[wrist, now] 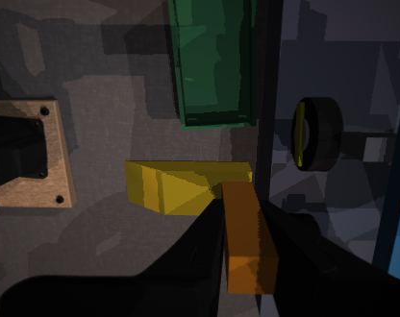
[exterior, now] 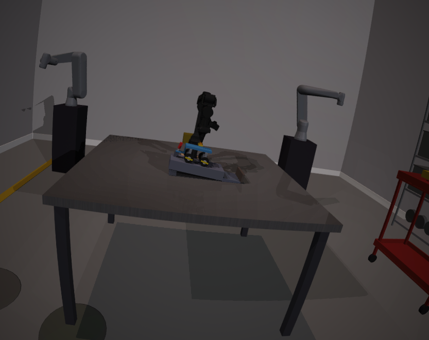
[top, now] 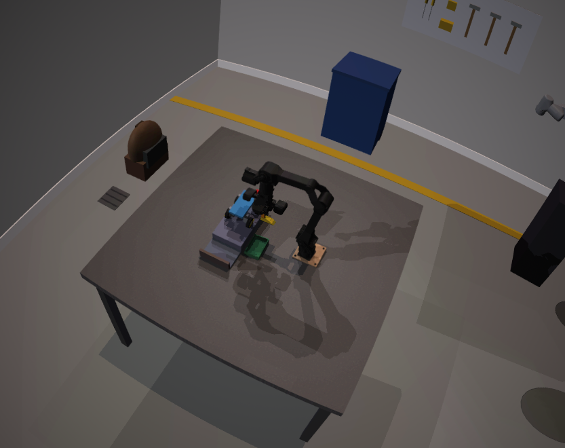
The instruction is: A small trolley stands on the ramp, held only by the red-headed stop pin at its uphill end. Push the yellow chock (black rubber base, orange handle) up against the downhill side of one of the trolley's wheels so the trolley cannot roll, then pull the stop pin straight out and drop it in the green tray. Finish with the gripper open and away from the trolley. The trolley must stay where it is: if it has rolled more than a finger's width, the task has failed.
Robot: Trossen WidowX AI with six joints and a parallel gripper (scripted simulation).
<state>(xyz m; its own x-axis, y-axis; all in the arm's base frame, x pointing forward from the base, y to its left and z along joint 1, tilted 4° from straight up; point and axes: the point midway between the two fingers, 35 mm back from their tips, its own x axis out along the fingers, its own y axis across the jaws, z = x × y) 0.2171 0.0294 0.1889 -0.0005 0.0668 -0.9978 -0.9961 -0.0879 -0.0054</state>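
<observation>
Now: the red-headed stop pin 10 cm ahead of my gripper tip, 12 cm to the right of it and 4 cm below it. Round my gripper tip: grey ramp: 11 cm ahead, 1 cm to the right, 12 cm below; blue trolley: 11 cm ahead, 2 cm to the right, 5 cm below; yellow chock: 2 cm behind, 1 cm below.
</observation>
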